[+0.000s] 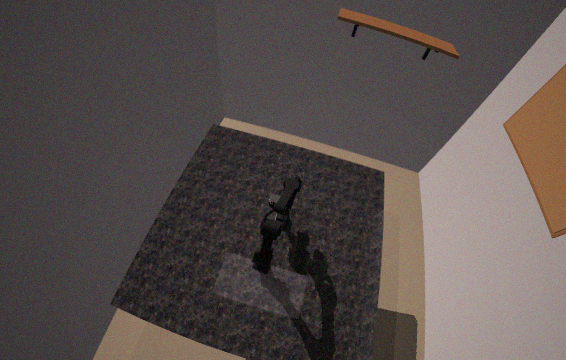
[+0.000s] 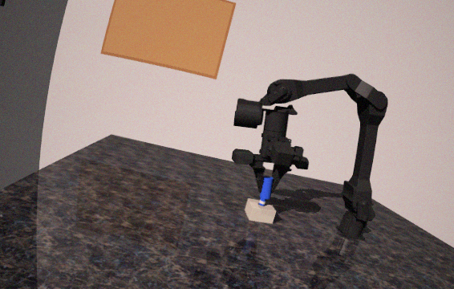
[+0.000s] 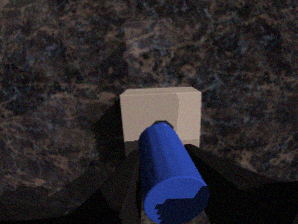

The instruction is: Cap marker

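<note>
My gripper tip is now 1 cm below the blue cap. Round my gripper tip: holder block: 5 cm below.
</note>
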